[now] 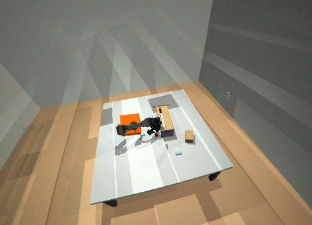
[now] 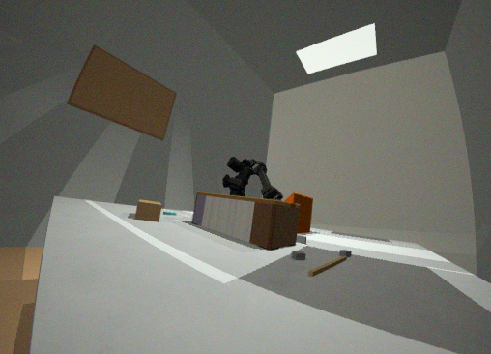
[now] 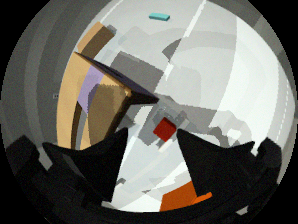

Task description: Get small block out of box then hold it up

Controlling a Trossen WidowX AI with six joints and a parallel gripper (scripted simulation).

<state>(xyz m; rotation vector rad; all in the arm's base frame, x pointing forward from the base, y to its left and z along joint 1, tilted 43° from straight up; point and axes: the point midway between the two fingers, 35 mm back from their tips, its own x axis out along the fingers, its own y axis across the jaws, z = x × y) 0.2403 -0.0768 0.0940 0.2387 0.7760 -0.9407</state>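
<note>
Now: the red block 80 mm below my gripper tip, 20 mm behind it and 10 mm to the left of it. From my gripper tip the other things lie so: brown block (330 mm ahead, 80 mm to the right, 60 mm below); then box (160 mm to the left, 60 mm ahead, 30 mm below); then teal piece (240 mm to the right, 170 mm ahead, 90 mm below).
</note>
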